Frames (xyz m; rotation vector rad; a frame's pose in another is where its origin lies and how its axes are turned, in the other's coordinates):
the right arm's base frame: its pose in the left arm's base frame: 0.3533 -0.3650 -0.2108 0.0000 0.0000 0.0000
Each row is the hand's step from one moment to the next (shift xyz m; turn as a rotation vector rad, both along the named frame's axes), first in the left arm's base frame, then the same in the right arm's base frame.
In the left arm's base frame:
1: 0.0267 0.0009 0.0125 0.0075 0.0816 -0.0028
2: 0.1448 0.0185 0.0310 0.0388 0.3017 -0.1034
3: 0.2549 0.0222 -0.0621 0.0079 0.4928 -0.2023
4: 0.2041 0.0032 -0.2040 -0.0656 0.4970 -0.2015
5: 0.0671 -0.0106 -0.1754 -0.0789 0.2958 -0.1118
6: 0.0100 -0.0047 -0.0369 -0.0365 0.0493 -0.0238
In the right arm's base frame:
1: 0.0267 0.0009 0.0125 0.0075 0.0816 -0.0028
2: 0.1448 0.0185 0.0310 0.0388 0.3017 -0.1034
3: 0.2549 0.0222 -0.0621 0.0079 0.4928 -0.2023
4: 0.2041 0.0032 -0.2040 -0.0656 0.4970 -0.2015
5: 0.0671 -0.0106 -0.1754 -0.0789 0.2958 -0.1118
6: 0.0100 -0.0047 -0.0369 -0.0365 0.0493 -0.0238

